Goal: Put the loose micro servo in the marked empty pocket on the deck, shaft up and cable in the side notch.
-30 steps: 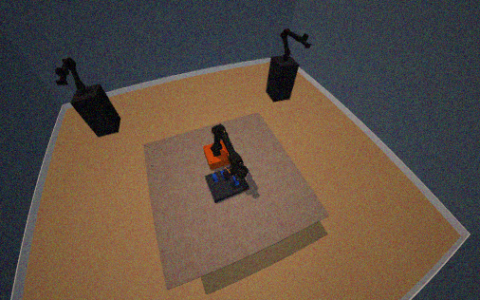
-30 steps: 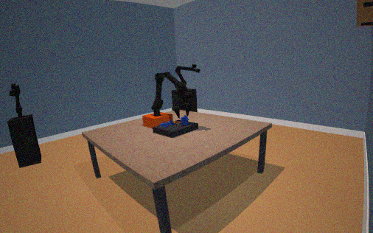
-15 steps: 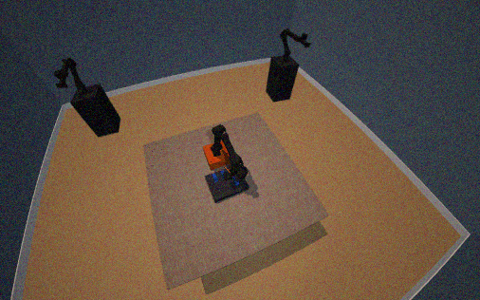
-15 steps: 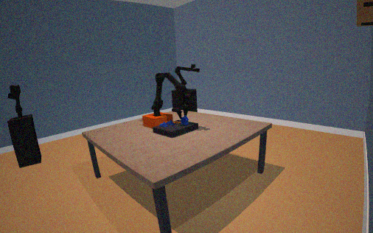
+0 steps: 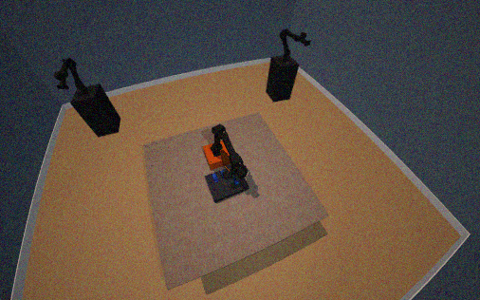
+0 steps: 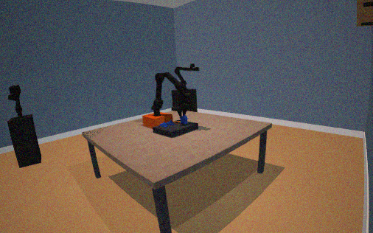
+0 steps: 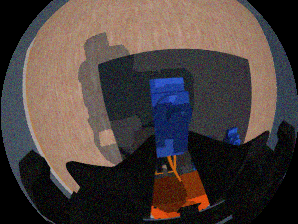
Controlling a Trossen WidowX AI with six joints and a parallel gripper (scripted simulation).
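Now: gripper tip 3 cm short of the deck, 6 cm to the left of it and 8 cm above it.
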